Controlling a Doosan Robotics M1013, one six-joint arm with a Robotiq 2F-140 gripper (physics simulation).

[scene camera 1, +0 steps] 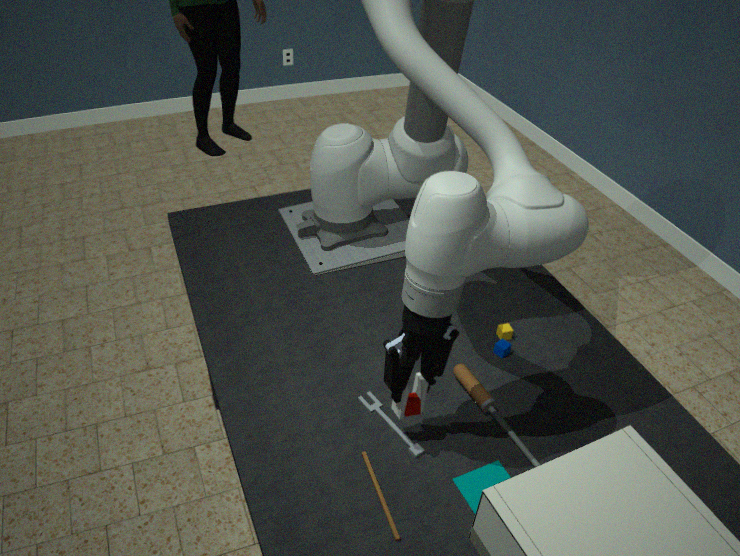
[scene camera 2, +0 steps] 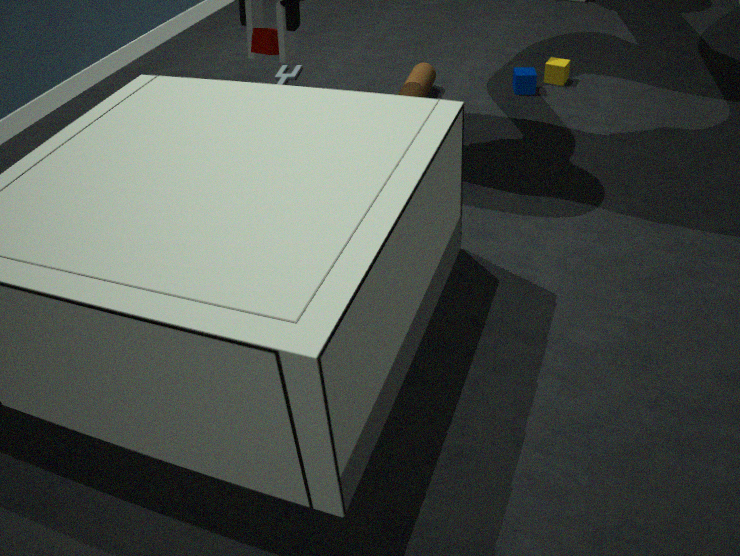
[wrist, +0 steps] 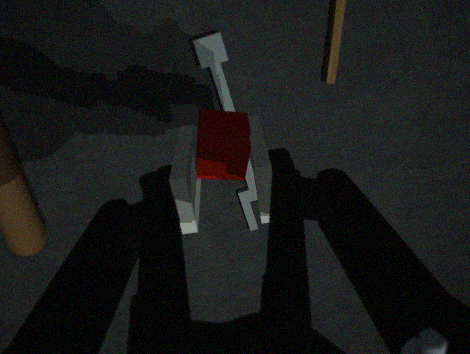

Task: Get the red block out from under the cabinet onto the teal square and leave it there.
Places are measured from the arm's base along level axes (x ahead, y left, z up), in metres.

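Where they show: gripper, fingertip midpoint: [scene camera 1: 406, 409] [scene camera 2: 272, 56] [wrist: 223, 143]; arm's base at its link origin: [scene camera 1: 344, 225].
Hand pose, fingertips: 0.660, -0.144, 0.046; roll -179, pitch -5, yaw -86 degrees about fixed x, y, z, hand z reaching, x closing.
Each offset is from my fingertips to the top centre of the thing, as dx, dy, dz. "pt": to the spot under its first point.
The red block {+0.007, +0.002, +0.039} [scene camera 1: 412, 405] [scene camera 2: 265, 41] [wrist: 223, 145] is held between the pale finger pads of my gripper [scene camera 1: 407, 407] [scene camera 2: 266, 44] [wrist: 223, 143], which is shut on it. Block and fingertips are raised above the dark mat, over a grey forked tool. The teal square {pt +0.147, +0.072, -0.061} [scene camera 1: 478, 481] lies flat on the mat beside the cabinet {+0.363, +0.151, +0.074} [scene camera 1: 616, 496] [scene camera 2: 233, 197], apart from the block; part of it is hidden behind the cabinet in scene camera 1. The square does not show in scene camera 2 or the wrist view. The block is outside the cabinet.
The grey forked tool {-0.024, -0.016, -0.053} [scene camera 1: 394, 425] [scene camera 2: 288, 72] [wrist: 210, 49] lies beneath the gripper. A wooden-handled rod [scene camera 1: 471, 385] [scene camera 2: 419, 78] [wrist: 22, 215] points toward the cabinet. A thin orange stick {+0.106, -0.097, -0.054} [scene camera 1: 380, 496] [wrist: 335, 40], blue cube {-0.109, +0.283, -0.036} [scene camera 1: 502, 348] [scene camera 2: 524, 81] and yellow cube {-0.151, +0.317, -0.036} [scene camera 1: 505, 331] [scene camera 2: 556, 71] lie around.
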